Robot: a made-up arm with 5 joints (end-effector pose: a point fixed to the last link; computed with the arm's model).
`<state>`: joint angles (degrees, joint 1 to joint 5).
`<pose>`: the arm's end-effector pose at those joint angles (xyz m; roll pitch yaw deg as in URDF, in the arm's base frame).
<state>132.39 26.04 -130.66 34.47 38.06</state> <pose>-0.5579 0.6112 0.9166 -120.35 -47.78 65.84</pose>
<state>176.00 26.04 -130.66 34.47 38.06</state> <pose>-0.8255 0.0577 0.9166 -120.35 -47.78 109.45</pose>
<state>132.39 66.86 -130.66 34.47 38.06</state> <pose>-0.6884 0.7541 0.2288 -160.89 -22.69 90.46</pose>
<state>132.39 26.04 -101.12 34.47 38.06</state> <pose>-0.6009 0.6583 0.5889 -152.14 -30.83 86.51</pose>
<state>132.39 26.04 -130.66 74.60 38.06</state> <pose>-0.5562 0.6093 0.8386 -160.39 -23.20 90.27</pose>
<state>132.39 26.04 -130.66 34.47 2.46</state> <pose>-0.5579 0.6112 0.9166 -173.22 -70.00 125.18</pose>
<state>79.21 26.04 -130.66 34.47 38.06</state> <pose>0.1549 0.8129 0.9166 -120.35 -47.78 12.66</pose>
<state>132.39 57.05 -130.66 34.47 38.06</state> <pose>-0.6879 0.7536 0.4040 -153.36 -29.80 87.12</pose>
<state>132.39 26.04 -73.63 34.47 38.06</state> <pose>-0.5378 0.5892 0.2922 -171.82 -10.30 93.59</pose>
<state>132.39 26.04 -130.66 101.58 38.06</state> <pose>-0.5355 0.5867 0.7953 -178.12 -2.39 94.29</pose>
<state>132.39 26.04 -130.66 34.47 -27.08</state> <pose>-0.5579 0.6112 0.9166 128.42 -56.87 -171.20</pose>
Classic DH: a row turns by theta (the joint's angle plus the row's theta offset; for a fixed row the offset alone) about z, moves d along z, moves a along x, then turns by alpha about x. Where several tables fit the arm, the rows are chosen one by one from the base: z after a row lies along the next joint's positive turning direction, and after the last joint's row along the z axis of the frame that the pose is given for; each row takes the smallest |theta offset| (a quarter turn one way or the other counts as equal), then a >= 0, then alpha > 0; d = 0 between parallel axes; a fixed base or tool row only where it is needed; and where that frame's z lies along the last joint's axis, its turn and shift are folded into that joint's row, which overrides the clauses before.
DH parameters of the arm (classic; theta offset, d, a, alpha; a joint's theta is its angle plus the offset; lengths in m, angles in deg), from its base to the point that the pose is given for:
joint 1: 0 0.3126 0 -90
joint 2: -79.34 0 0.3981 0
joint 3: -23.4 0 -0.5422 0
joint 4: -77.26 0 -0.0702 90
joint 5: 180 0.0895 0 0

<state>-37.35 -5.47 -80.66 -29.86 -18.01</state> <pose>0.4940 -0.3770 0.8950 32.38 -58.74 106.08</pose>
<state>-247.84 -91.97 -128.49 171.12 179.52</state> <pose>0.2693 -0.6613 0.6925 -179.44 49.34 -67.10</pose>
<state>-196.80 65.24 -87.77 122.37 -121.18</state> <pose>-0.5734 0.1731 -0.0870 -78.54 -30.67 -112.70</pose>
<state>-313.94 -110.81 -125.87 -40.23 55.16</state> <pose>-0.6799 -0.7056 0.3526 98.40 34.55 -39.15</pose>
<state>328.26 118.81 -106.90 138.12 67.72</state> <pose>0.1783 -0.1103 -0.4401 28.08 10.92 -141.28</pose>
